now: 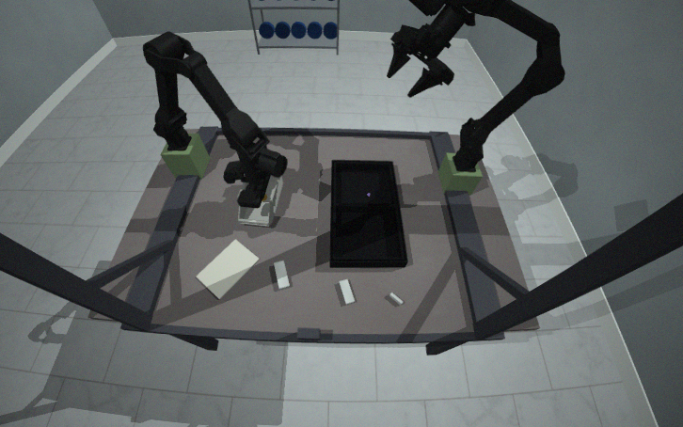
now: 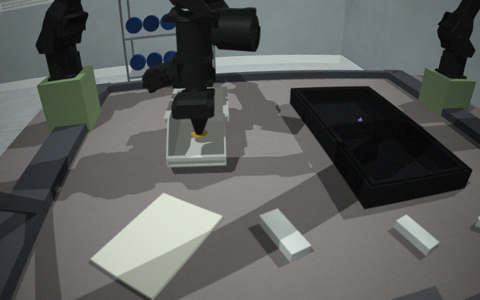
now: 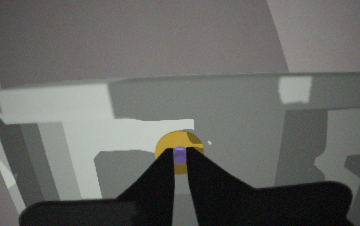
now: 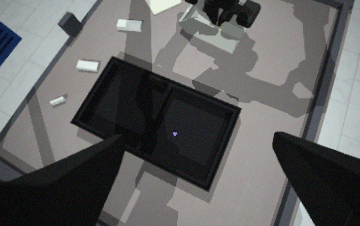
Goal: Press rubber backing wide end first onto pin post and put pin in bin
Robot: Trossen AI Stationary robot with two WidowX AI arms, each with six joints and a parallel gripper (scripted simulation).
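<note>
My left hand is 20 mm above the white bin and 10 mm past it. The rest, counted from my left hand: yellow pin: 30 mm below; then cream flat plate: 240 mm behind, 50 mm to the left, 50 mm below; then black tray: 320 mm to the right, 40 mm below, 20 mm behind.
</note>
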